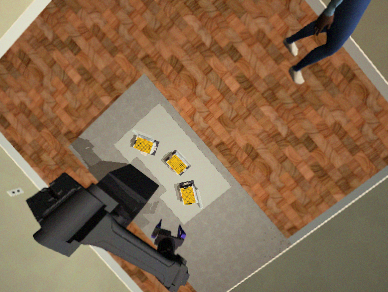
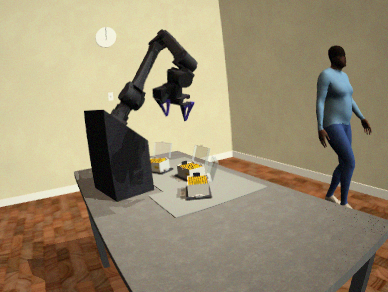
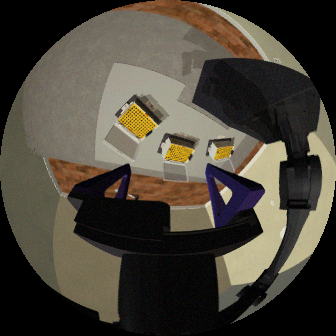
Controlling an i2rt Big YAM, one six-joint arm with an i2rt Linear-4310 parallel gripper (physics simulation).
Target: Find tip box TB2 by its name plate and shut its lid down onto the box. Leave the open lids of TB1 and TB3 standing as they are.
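Frame: origin at the arm's base, x ahead, y left, z up, level; metres.
Seen in the pictures: gripper, fingertip midpoint: (image 1: 170,222) (image 2: 176,118) (image 3: 167,167); arm's base, link origin: (image 2: 115,122) (image 3: 288,116).
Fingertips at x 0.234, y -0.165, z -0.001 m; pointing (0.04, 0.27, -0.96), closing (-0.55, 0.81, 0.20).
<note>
Offsets run from my fingertips to a thing's top centre. Level surfaces: height alone.
Three white tip boxes with yellow tips stand on the pale mat, each with its clear lid standing open. The near box @(0.062 m ahead, 0.017 m right, 0.250 m down) (image 1: 188,194) (image 2: 198,187) (image 3: 137,121), the middle box @(0.112 m ahead, 0.204 m left, 0.250 m down) (image 1: 177,163) (image 2: 189,170) (image 3: 178,150) and the far box @(0.011 m back, 0.431 m left, 0.250 m down) (image 1: 145,144) (image 2: 160,165) (image 3: 221,150) stand apart in a curved row. Their name plates are too small to read, so I cannot tell which is TB2. My gripper (image 1: 169,230) (image 2: 176,111) (image 3: 167,167) is open and empty, high above the table and away from the boxes.
The pale mat @(0.325 m down) (image 1: 207,182) (image 2: 240,187) (image 3: 107,100) lies on the grey table @(0.328 m down) (image 1: 230,240) (image 2: 260,240) (image 3: 60,90). The black arm pedestal (image 1: 127,187) (image 2: 117,160) (image 3: 235,95) stands beside the mat. A person (image 1: 342,30) (image 2: 338,100) stands on the floor beyond the table.
</note>
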